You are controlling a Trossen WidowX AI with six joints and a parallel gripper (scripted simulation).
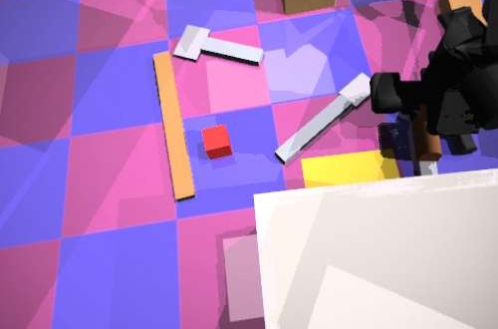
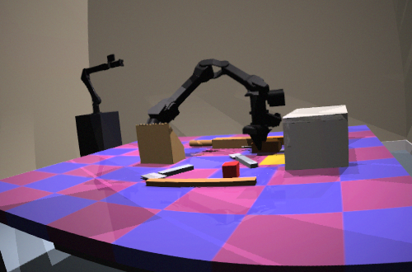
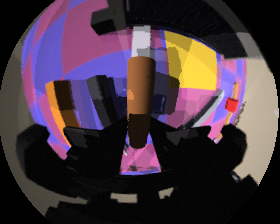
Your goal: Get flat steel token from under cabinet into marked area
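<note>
The black screwdriver is 1 cm behind my gripper tip and 4 cm to the left of it. From my gripper tip the other things lie so: wooden block 20 cm behind, 15 cm to the left, 1 cm above; then grey paddle-ended bar 6 cm behind, 13 cm to the right; then flat steel token 26 cm ahead, 11 cm to the right.
</note>
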